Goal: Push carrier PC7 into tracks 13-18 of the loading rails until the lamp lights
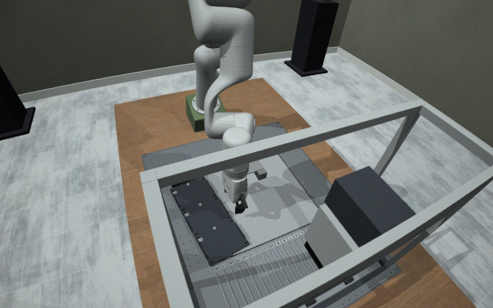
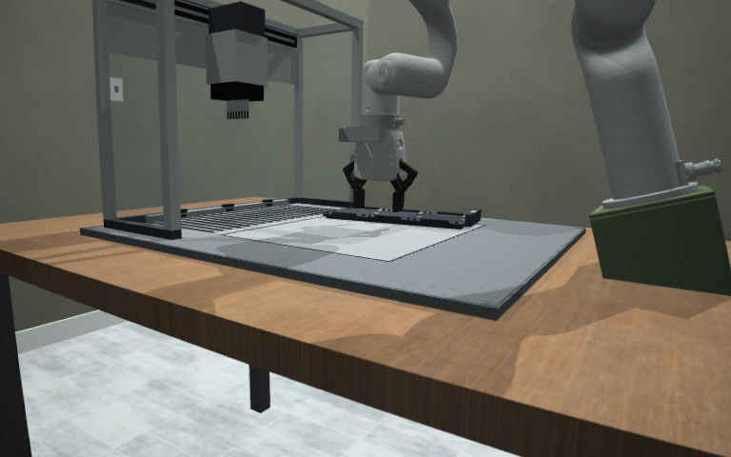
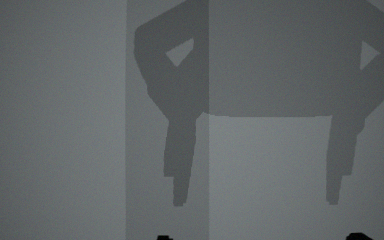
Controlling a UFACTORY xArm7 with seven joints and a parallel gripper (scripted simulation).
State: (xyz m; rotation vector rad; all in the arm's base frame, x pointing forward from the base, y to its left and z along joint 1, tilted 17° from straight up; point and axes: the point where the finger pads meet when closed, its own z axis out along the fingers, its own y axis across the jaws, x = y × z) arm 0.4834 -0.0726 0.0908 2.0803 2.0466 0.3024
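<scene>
Right now my hand is 10 cm to the left of the carrier PC7 and 3 cm above it.
</scene>
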